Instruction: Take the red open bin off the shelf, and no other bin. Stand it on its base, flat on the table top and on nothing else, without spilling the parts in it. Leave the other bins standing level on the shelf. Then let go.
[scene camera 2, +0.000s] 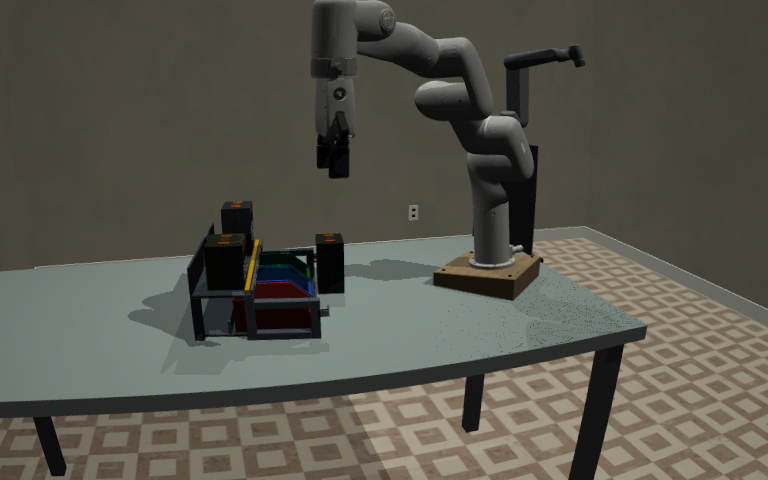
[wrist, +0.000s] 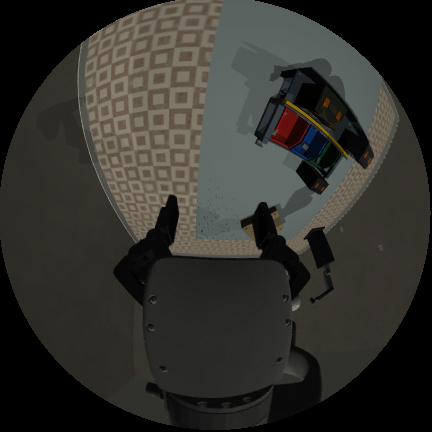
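The red open bin sits in the lower bay of the dark shelf, at the end nearest scene camera 2. Small light parts show in it in the wrist view. The blue bin stands beside it, and the green bin beyond that. A yellow strip runs along the shelf above the bins' rear part. My gripper is open and empty, pointing down, high above the table and the shelf, toward the robot base's side of it.
Dark boxes with orange marks stand on the shelf's upper deck and at its far back. Another dark box stands by the shelf's front far corner. The wooden robot base is on the table.
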